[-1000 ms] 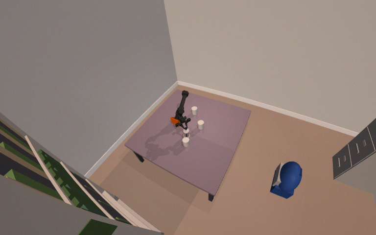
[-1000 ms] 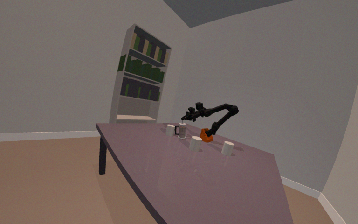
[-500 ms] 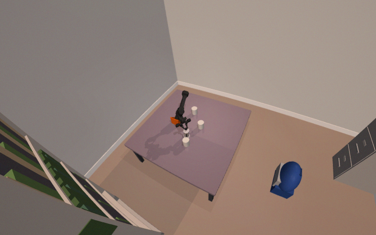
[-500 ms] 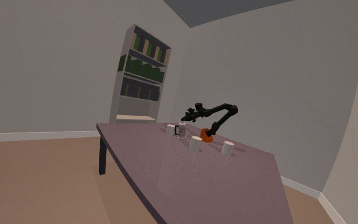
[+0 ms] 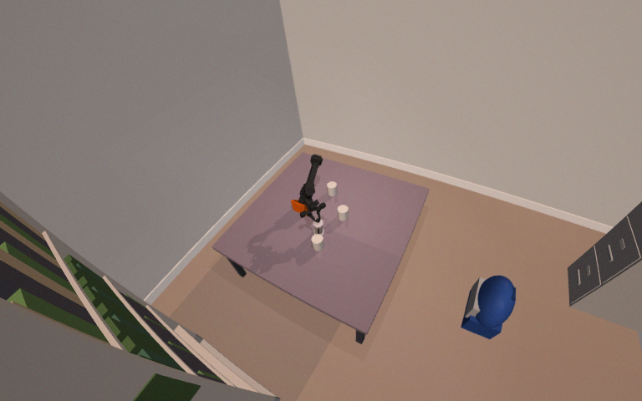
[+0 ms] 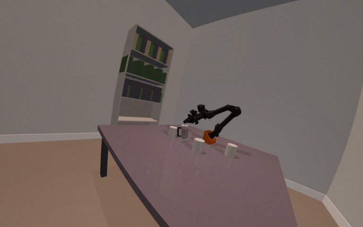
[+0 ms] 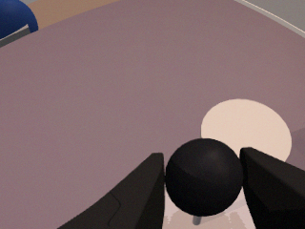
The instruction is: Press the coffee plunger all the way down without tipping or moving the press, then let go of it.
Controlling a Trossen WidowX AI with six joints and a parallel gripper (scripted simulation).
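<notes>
Right now my gripper tip is 10 mm past the coffee press and 90 mm above it.
</notes>
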